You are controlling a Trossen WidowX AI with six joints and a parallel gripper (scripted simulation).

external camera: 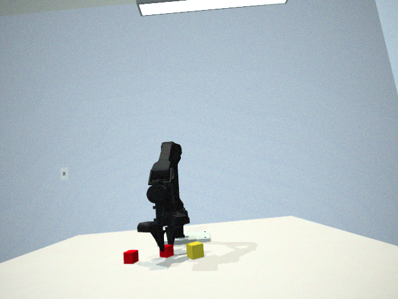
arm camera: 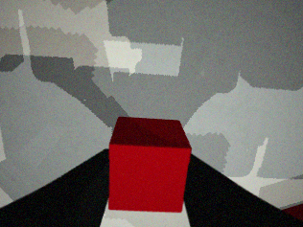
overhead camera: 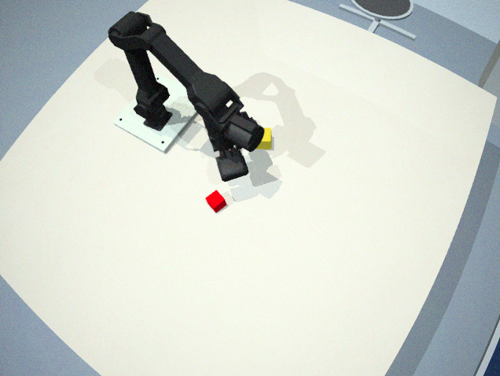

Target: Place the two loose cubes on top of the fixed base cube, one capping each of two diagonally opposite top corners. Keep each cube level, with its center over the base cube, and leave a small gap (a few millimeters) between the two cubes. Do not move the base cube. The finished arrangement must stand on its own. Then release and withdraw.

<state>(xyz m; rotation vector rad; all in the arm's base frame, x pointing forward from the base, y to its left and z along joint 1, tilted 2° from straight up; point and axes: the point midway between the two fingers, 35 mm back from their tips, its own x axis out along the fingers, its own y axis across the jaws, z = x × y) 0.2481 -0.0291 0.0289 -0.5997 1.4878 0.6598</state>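
My gripper tip is 50 mm short of the yellow base cube and 90 mm to the right of it.
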